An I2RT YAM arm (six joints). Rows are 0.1 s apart.
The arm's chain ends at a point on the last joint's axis. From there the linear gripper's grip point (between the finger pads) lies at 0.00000 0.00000 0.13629 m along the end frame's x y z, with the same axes.
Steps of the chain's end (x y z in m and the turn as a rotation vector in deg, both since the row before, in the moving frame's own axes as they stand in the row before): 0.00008 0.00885 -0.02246 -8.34 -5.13 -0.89; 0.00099 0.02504 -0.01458 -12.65 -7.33 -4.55; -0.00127 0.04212 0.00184 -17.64 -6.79 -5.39; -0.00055 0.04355 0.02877 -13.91 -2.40 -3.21; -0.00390 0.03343 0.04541 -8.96 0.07 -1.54; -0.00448 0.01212 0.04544 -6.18 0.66 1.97
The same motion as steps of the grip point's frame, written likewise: -0.01191 0.02869 -0.02445 -8.34 -5.13 -0.89; -0.01505 0.05546 -0.01899 -12.65 -7.33 -4.55; -0.01515 0.08401 -0.00550 -17.64 -6.79 -5.39; -0.00528 0.07645 0.02466 -13.91 -2.40 -3.21; -0.00345 0.05465 0.04375 -8.96 0.07 -1.54; -0.00317 0.02682 0.04464 -6.18 0.66 1.97
